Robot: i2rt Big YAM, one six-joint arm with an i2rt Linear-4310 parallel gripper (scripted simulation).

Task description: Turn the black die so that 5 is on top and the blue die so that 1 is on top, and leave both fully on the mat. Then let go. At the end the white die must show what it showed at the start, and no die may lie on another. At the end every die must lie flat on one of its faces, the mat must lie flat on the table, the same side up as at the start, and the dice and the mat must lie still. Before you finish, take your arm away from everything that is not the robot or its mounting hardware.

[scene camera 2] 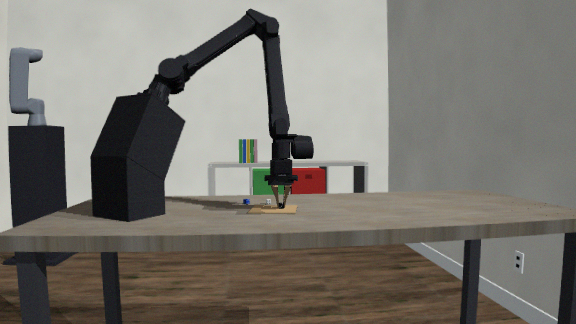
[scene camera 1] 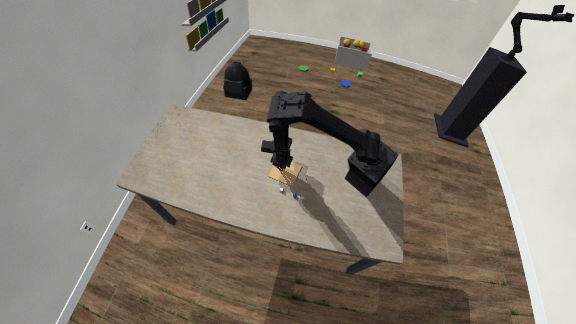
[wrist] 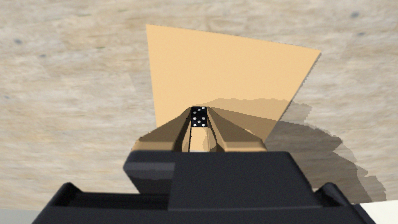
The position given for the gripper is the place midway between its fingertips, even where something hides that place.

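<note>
The robot's view takes in the gripper (wrist: pixel 199 112), along with a tan mat (wrist: pixel 249 82).
</note>
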